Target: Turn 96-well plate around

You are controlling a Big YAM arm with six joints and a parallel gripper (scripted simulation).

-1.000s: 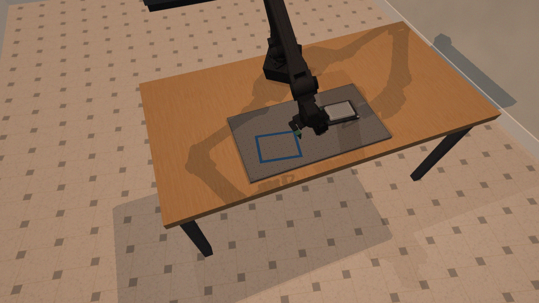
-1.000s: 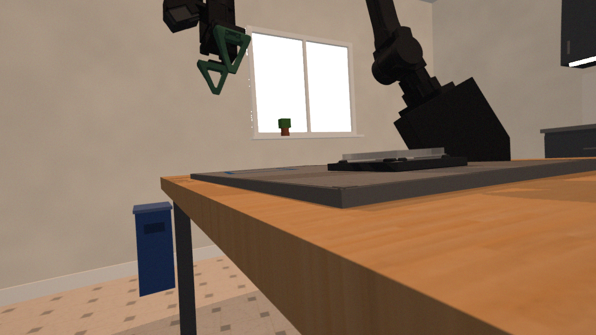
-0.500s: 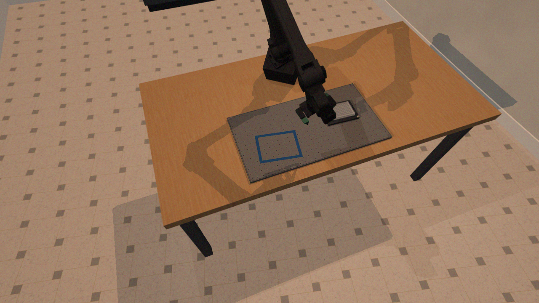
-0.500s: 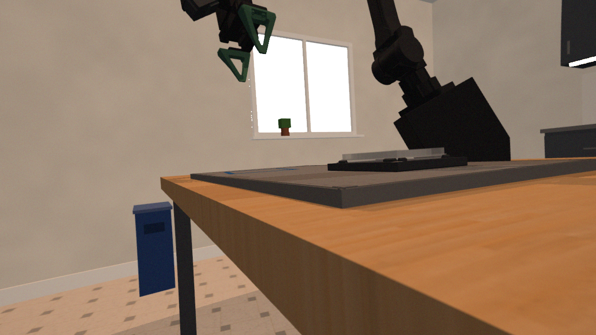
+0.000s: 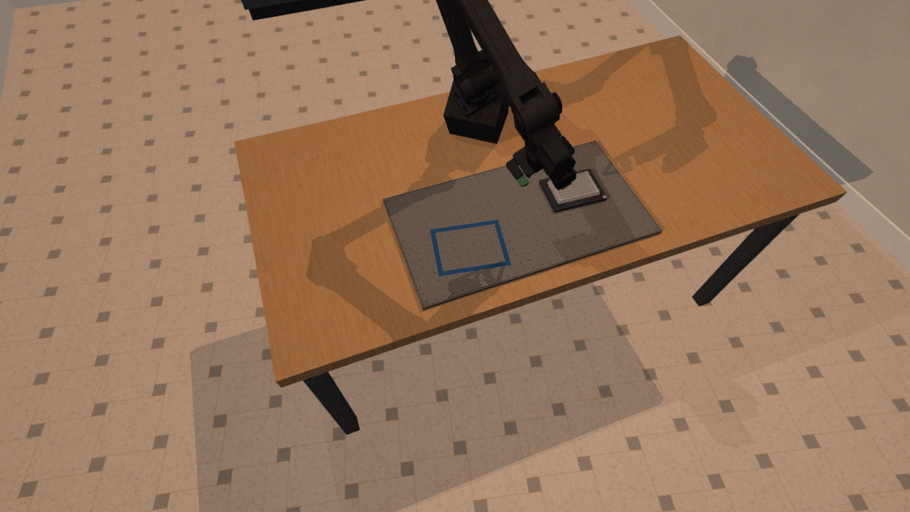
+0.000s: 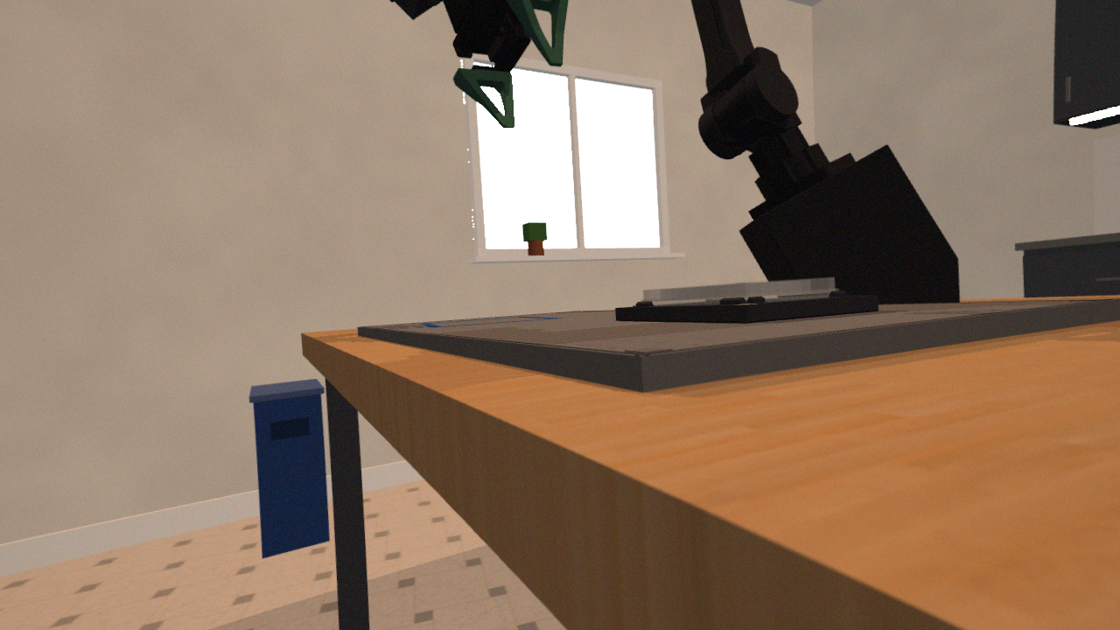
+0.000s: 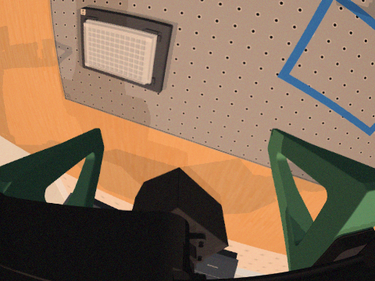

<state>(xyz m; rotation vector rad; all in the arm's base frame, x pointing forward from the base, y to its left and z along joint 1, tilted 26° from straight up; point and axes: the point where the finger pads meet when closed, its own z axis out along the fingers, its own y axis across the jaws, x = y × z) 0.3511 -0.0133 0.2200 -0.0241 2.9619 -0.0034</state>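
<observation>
Right now my hand is 22 cm above the 96-well plate, 19 cm to the right of it and 4 cm past it. Round my hand: black plate nest N1: 23 cm below, 19 cm to the left, 4 cm behind; then A1 label: 25 cm to the left, 22 cm below, 3 cm ahead.
</observation>
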